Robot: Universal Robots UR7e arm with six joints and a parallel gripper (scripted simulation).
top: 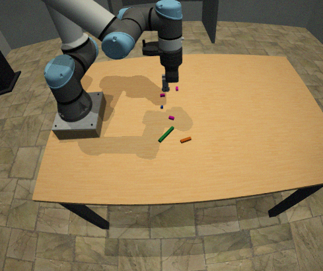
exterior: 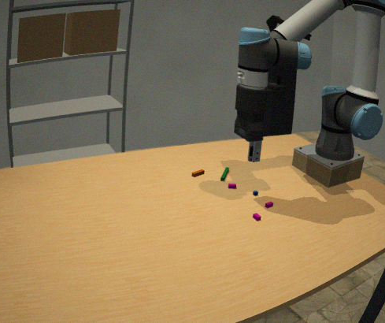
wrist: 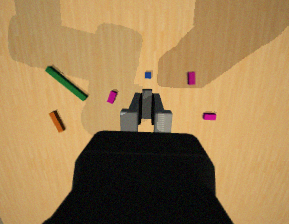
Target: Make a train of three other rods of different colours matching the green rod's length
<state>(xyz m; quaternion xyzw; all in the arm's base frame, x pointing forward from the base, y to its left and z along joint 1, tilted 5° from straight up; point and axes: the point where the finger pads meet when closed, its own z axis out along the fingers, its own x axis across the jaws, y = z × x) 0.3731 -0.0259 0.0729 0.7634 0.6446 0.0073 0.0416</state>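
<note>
The grey rod lies 10 mm below my hand. Round my hand: blue rod 20 mm behind, 110 mm below; orange rod 40 mm ahead, 180 mm to the right, 110 mm below; green rod 30 mm behind, 140 mm to the right, 110 mm below.
</note>
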